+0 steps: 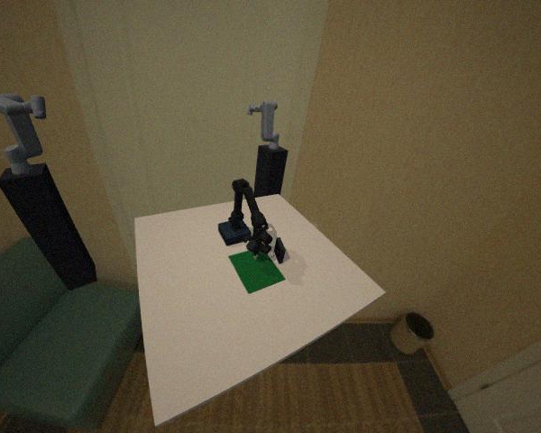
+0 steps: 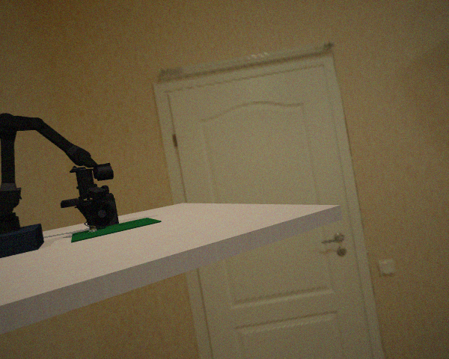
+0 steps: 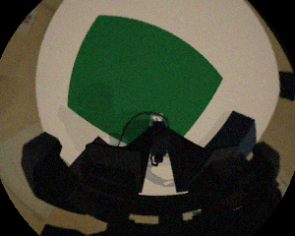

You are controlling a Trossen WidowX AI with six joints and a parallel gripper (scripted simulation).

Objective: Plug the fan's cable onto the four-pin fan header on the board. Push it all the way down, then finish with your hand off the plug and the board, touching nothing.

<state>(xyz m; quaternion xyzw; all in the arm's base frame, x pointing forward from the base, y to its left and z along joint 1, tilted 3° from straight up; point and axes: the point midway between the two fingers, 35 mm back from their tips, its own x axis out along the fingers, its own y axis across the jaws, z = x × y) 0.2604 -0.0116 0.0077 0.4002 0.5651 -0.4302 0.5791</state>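
My gripper tip is 10 mm to the right of the dark fan plug and 10 mm below it. Round my gripper tip: green board (70 mm ahead, 60 mm below, 40 mm to the right); pale fan header (40 mm below, 10 mm to the left); black fan (130 mm to the left, 70 mm ahead, 20 mm above).
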